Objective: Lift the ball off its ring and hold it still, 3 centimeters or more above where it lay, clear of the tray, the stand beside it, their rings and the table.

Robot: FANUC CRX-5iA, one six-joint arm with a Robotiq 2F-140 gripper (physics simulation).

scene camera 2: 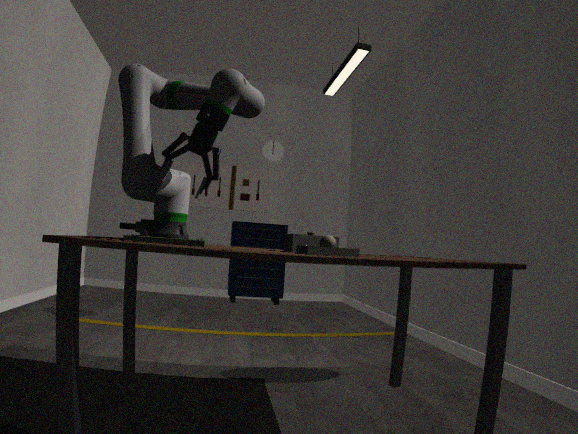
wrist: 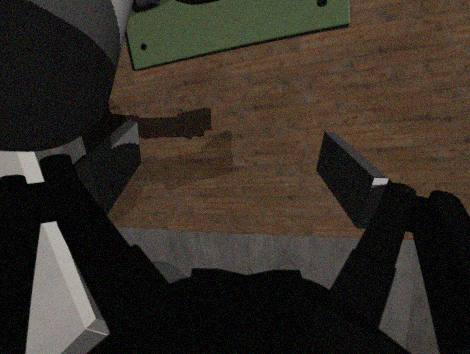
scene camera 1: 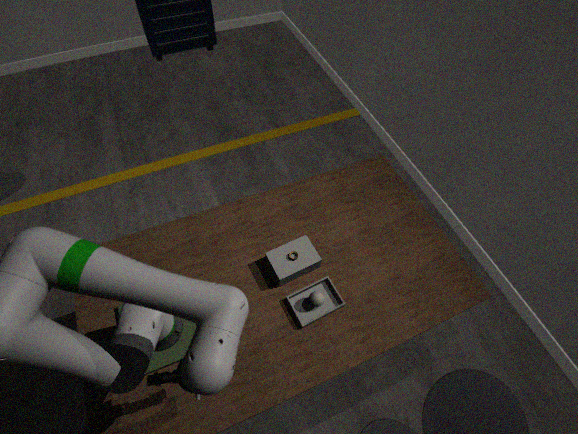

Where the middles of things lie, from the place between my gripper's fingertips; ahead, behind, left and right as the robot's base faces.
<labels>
Now: hand 52 cm short of the shallow grey tray [scene camera 1: 306,314], 8 cm to the right of it and 16 cm above it. From my hand the other things lie so: grey box-shaped stand [scene camera 1: 294,259] 52 cm ahead, 26 cm to the left, 13 cm below.
</labels>
